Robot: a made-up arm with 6 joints.
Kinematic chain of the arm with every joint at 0, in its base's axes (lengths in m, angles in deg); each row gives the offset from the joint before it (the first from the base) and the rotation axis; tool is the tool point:
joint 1: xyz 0 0 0.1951 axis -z
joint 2: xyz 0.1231 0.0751 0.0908 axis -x
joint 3: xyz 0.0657 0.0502 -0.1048 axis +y
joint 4: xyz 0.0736 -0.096 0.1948 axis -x
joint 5: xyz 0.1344 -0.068 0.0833 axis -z
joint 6: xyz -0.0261 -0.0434 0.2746 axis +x
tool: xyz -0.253 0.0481 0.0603
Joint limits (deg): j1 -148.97..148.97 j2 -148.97..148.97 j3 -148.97..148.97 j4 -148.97..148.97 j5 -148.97..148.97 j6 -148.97..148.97
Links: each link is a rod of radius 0.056 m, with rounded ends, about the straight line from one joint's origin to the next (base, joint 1, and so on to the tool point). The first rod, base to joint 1, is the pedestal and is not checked.
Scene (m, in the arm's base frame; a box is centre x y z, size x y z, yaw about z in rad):
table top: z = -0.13
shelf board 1: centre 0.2 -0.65 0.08 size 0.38 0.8 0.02 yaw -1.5
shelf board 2: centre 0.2 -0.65 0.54 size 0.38 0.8 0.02 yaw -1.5
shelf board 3: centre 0.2 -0.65 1 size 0.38 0.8 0.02 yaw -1.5
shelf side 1: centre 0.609 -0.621 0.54 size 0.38 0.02 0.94 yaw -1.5
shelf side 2: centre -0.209 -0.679 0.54 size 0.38 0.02 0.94 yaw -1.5
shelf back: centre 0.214 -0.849 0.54 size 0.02 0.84 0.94 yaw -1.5
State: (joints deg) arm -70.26 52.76 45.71 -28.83 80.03 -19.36
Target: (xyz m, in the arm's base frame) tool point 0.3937 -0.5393 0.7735
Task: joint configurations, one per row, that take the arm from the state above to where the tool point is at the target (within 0.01 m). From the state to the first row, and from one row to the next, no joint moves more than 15 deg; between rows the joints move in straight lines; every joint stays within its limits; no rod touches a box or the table.
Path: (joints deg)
1: -62.04 58.91 57.58 -43.16 83.04 -19.90
2: -53.81 65.05 69.44 -57.49 86.05 -20.44
3: -45.59 71.20 81.31 -71.82 89.05 -20.98
4: -37.36 77.34 93.17 -86.16 92.06 -21.52
5: -29.14 83.49 105.04 -100.49 95.07 -22.05
6: -20.91 89.64 116.90 -114.82 98.08 -22.59
7: -11.60 93.24 116.40 -100.50 105.77 -20.71
8: -2.29 96.84 115.90 -86.19 113.47 -18.82
9: 7.02 100.45 115.41 -71.87 121.17 -16.93

